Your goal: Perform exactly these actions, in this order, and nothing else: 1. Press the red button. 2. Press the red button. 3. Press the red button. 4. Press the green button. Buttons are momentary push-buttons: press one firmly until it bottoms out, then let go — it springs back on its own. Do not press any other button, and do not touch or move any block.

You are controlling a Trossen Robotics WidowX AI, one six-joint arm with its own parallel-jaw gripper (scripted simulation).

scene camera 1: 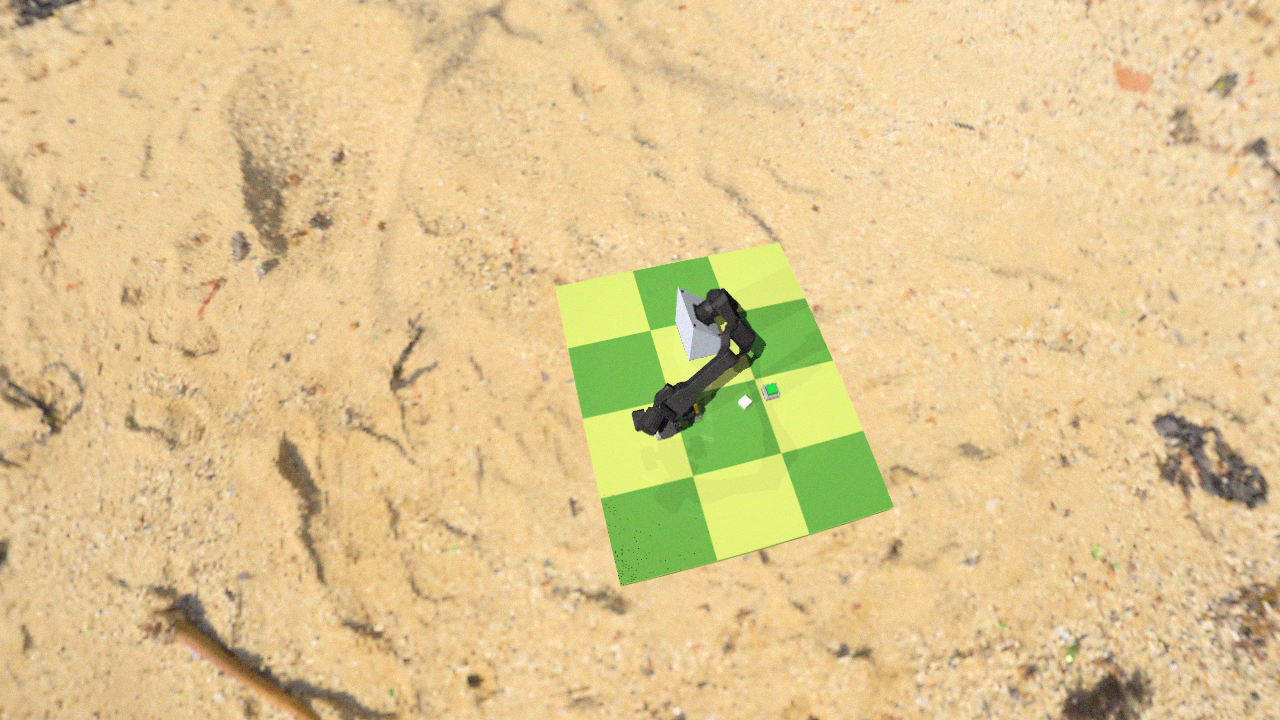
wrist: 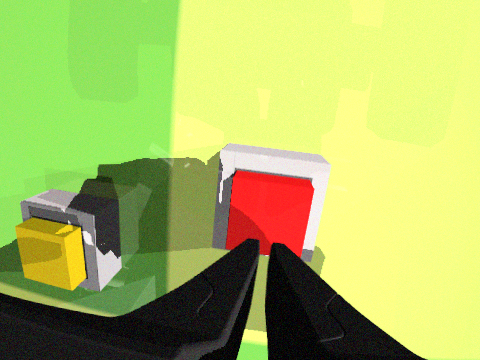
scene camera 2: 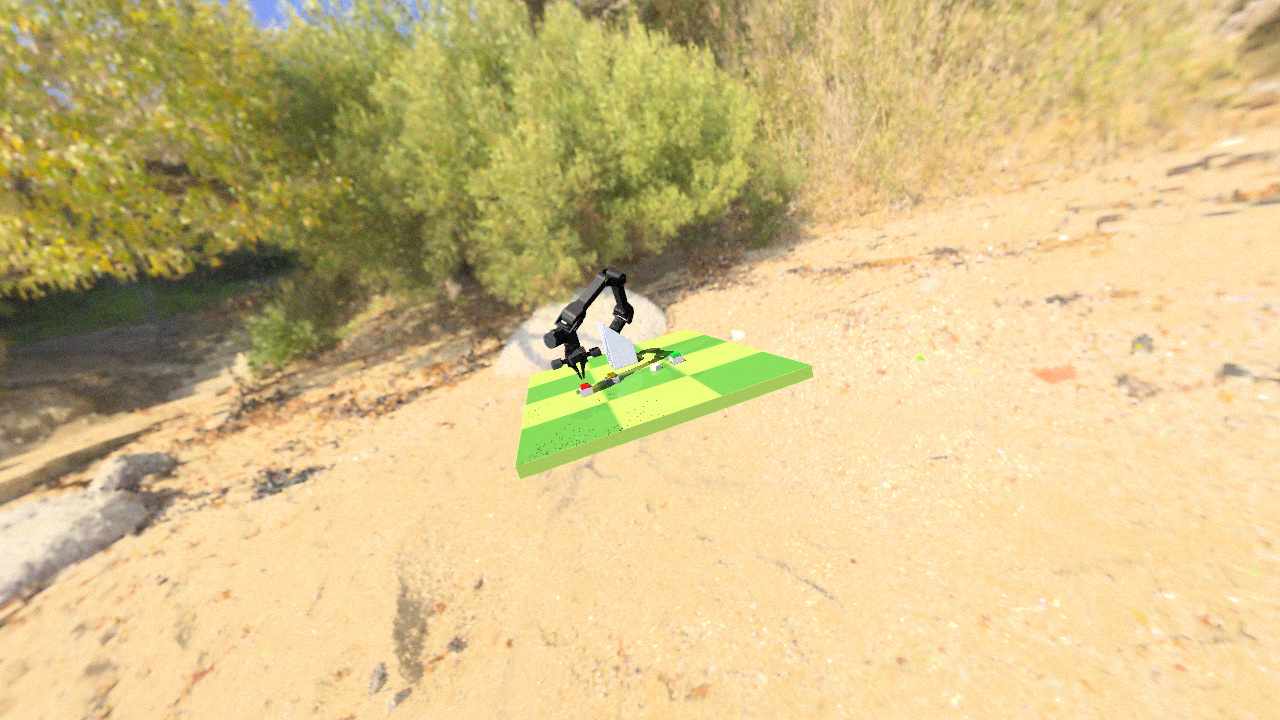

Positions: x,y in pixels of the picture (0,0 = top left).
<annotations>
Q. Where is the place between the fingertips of my gripper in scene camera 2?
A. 583,379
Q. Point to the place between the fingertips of my gripper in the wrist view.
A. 263,253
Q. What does my gripper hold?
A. Nothing.
</annotations>
